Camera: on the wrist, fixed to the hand. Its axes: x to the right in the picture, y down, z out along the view.
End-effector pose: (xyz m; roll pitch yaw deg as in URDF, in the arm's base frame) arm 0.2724 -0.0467 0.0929 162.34 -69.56 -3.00
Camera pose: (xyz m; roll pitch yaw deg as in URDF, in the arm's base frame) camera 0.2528 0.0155 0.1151 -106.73 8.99 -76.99
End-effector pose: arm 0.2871 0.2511 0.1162 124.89 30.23 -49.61
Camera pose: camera 0.3401 0.2910 0.0976 152.00 -18.19 -132.20
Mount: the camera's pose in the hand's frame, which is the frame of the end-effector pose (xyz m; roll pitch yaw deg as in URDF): 0.0128 -0.0494 -0.0463 0.80 -35.68 93.62
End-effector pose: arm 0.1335 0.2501 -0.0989 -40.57 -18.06 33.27
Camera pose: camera 0.1816 0.2007 -0.0978 -14.96 5.51 124.57
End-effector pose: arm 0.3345 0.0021 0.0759 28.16 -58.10 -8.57
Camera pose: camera 0.3918 -0.0285 0.0529 -72.16 -25.49 142.30
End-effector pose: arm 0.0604 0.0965 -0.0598 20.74 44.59 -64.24
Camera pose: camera 0.0190 0.1138 -0.1121 62.52 -38.97 -19.05
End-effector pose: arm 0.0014 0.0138 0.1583 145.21 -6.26 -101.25
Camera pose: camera 0.0648 -0.0107 0.1695 -170.88 1.26 165.93
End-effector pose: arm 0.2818 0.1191 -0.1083 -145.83 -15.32 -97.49
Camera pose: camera 0.2972 0.1222 -0.0412 -143.82 66.65 -157.46
